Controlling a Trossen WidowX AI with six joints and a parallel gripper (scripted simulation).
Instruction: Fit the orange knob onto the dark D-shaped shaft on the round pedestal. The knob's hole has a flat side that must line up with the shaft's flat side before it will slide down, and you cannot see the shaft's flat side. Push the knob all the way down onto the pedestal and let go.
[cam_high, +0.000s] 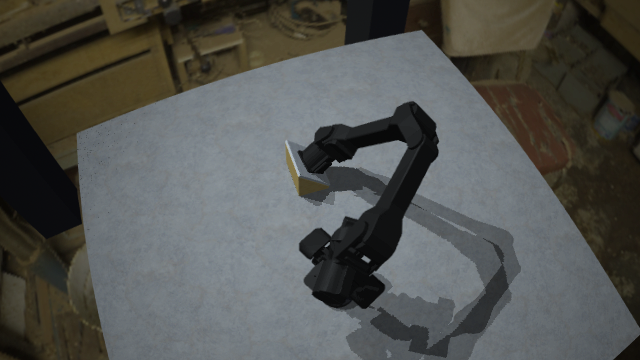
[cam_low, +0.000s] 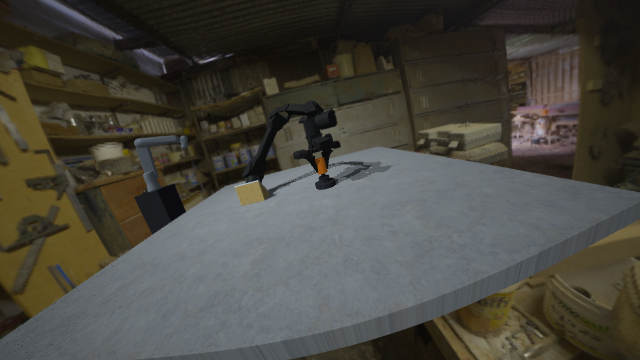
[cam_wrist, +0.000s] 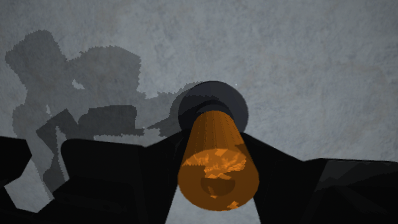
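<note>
Now: the orange knob 20 mm above my gripper tip. Also, from my gripper tip: dark round pedestal (40 mm below).
</note>
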